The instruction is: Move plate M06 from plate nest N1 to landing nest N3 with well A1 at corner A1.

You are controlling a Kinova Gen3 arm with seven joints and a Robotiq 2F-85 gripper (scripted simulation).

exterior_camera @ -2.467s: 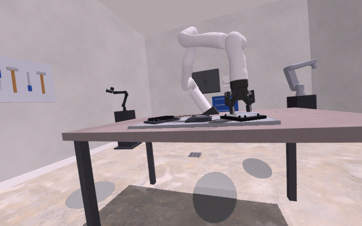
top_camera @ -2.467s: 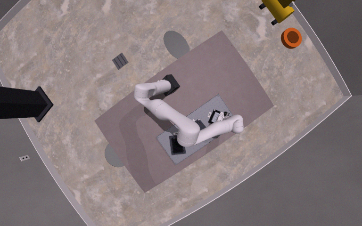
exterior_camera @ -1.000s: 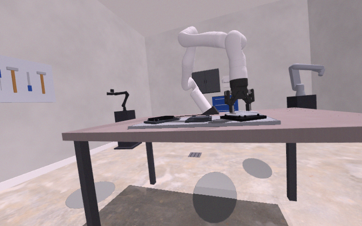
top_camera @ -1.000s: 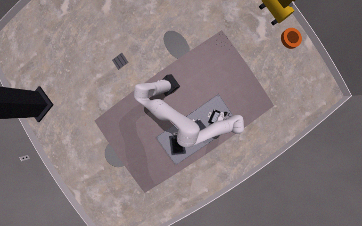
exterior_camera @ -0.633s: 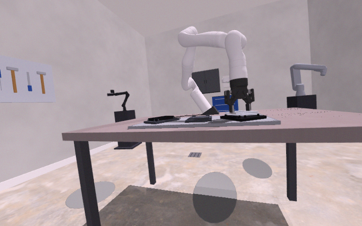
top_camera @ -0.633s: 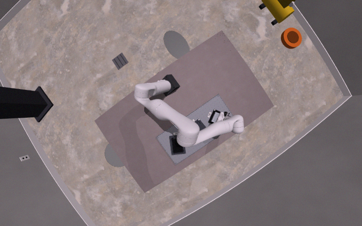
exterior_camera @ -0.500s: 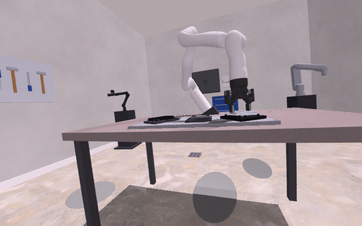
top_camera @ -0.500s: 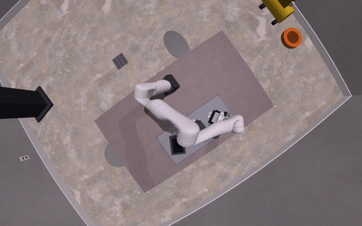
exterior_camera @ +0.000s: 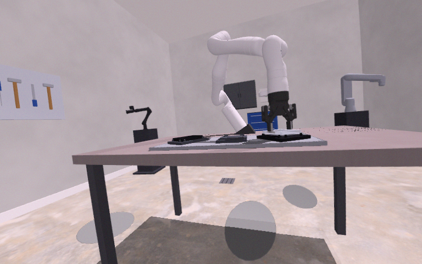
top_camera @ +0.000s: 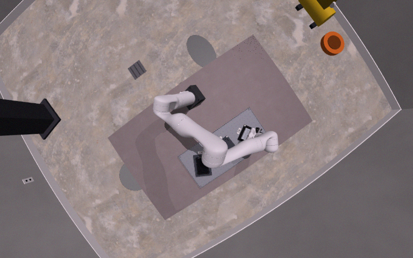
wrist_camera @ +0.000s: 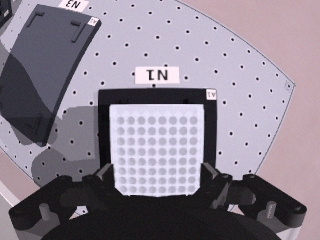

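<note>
The white well plate M06 lies 10 mm below my hand. The rest, counted from my hand: black nest N1 (30 mm below); landing nest N3 (50 mm behind, 190 mm to the right, 30 mm below); N3 label (140 mm behind, 180 mm to the right, 30 mm below).
</note>
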